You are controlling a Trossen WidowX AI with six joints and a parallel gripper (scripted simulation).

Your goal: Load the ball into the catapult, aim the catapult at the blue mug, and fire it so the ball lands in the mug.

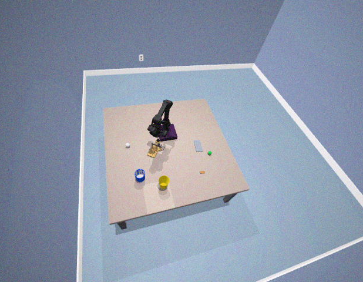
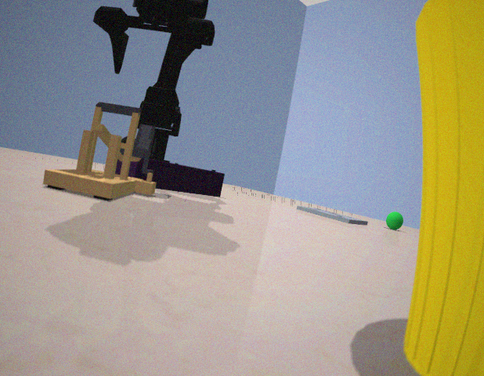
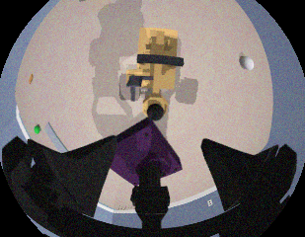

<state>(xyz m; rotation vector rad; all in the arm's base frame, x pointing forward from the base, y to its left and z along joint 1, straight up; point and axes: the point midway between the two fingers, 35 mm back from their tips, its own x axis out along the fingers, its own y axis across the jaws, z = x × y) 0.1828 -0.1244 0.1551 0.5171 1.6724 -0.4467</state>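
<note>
Right now my gripper tip is 110 mm above the small black ball, 10 mm to the right of it and 10 mm past it. From my gripper tip the other things lie so: white ball (300 mm to the right, 150 mm below, 30 mm behind); wooden catapult (120 mm below, 50 mm ahead, 10 mm to the right); blue mug (350 mm ahead, 220 mm to the right, 140 mm below).
</note>
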